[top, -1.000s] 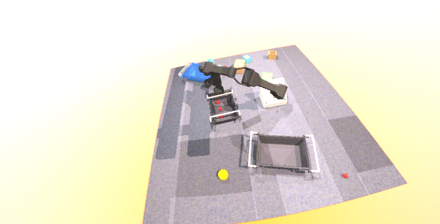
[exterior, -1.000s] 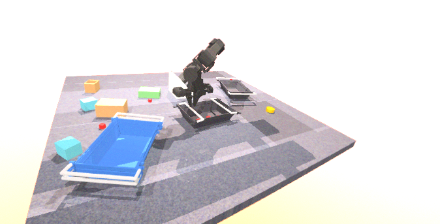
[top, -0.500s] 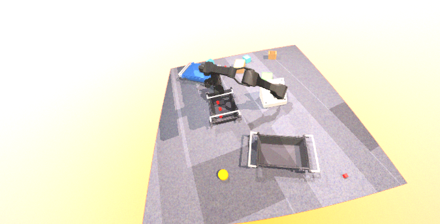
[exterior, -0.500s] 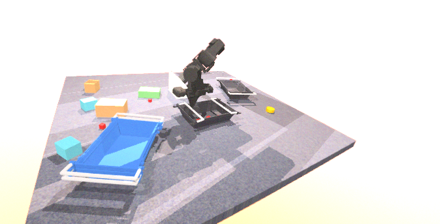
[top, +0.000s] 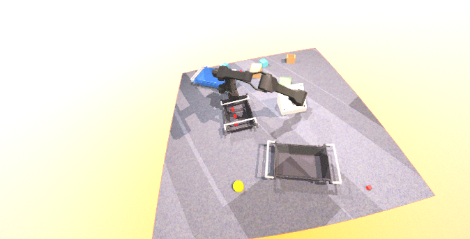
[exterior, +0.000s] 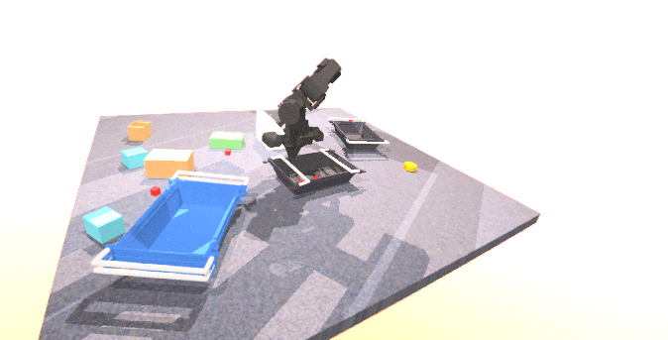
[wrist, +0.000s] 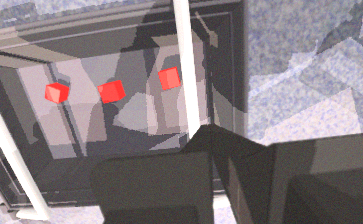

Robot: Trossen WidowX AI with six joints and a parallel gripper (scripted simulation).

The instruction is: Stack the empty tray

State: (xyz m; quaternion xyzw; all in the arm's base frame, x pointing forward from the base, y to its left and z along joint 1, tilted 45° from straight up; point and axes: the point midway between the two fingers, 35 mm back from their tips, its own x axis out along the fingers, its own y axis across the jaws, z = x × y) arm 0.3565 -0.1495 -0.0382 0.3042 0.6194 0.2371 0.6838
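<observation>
Right now the dark tray is 490 mm to the left of my gripper tip, 220 mm behind it and 40 mm below it. The rest, counted from my gripper tip: green block 380 mm behind, 60 mm to the right, 60 mm below; yellow disc 510 mm to the left, 100 mm ahead, 70 mm below.
</observation>
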